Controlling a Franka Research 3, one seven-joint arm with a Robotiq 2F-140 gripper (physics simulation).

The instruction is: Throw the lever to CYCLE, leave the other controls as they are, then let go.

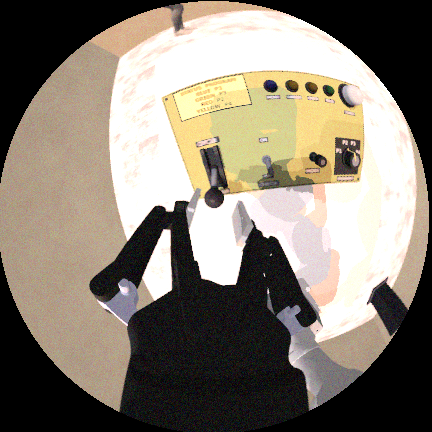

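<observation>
The lever (214,181) has a grey shaft and a black ball knob. It stands in a black slot plate at the lower left of the yellow panel (187,145), with its knob toward the panel's lower edge. The label (207,142) at the slot's upper end is too blurred to read. My gripper (216,202) is partly open, with no object held. The knob shows between the two fingertips, nearer the left one; whether a fingertip touches it cannot be told.
To the lever's right are a toggle switch (267,166), a black knob (318,160) and a rotary selector (352,159). Coloured lamps (270,86) and a white dome (351,95) line the top right, with a text plate (212,97) at top left. A black object (389,306) stands at lower right.
</observation>
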